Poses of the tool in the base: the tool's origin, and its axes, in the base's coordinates. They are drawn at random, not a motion.
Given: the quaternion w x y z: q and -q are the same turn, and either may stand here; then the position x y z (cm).
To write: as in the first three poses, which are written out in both.
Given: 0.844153 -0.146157 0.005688 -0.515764 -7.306 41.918 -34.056
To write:
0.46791 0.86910 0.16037 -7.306
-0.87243 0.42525 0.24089 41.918
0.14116 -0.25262 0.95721 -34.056
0 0 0 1

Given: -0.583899 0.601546 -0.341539 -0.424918 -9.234 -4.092 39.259
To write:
0.40559 -0.90712 -0.11237 -9.234
0.08532 -0.08483 0.99274 -4.092
-0.91006 -0.41223 0.04299 39.259
0 0 0 1

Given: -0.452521 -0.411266 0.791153 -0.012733 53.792 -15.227 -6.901
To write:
-0.25217 -0.66227 -0.70555 53.792
-0.63922 0.66140 -0.39236 -15.227
0.72650 0.35207 -0.59013 -6.901
0 0 0 1

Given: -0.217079 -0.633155 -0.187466 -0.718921 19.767 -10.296 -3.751
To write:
-0.10398 -0.07474 0.99177 19.767
0.54952 -0.83547 -0.00534 -10.296
0.82899 0.54444 0.12794 -3.751
0 0 0 1

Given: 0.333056 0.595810 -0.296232 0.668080 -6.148 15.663 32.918
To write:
-0.06817 -0.79801 0.59877 -6.148
0.09202 -0.60264 -0.79269 15.663
0.99342 0.00106 0.11451 32.918
0 0 0 1

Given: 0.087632 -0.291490 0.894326 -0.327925 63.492 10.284 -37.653
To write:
-0.81471 -0.46390 0.34792 63.492
-0.57885 0.61500 -0.53546 10.284
0.03443 -0.63763 -0.76957 -37.653
0 0 0 1

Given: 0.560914 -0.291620 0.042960 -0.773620 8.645 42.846 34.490
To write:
-0.20067 0.84281 0.49940 8.645
-0.89292 -0.36706 0.26068 42.846
0.40301 -0.39362 0.82622 34.490
0 0 0 1

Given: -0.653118 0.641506 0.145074 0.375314 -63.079 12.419 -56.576
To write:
0.67619 0.67638 0.29203 -63.079
-0.30412 -0.10478 0.94685 12.419
0.67103 -0.72906 0.13485 -56.576
0 0 0 1

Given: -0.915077 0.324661 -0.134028 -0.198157 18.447 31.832 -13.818
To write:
0.88554 -0.44968 0.11662 18.447
0.27563 0.71066 0.64730 31.832
-0.37396 -0.54106 0.75326 -13.818
0 0 0 1

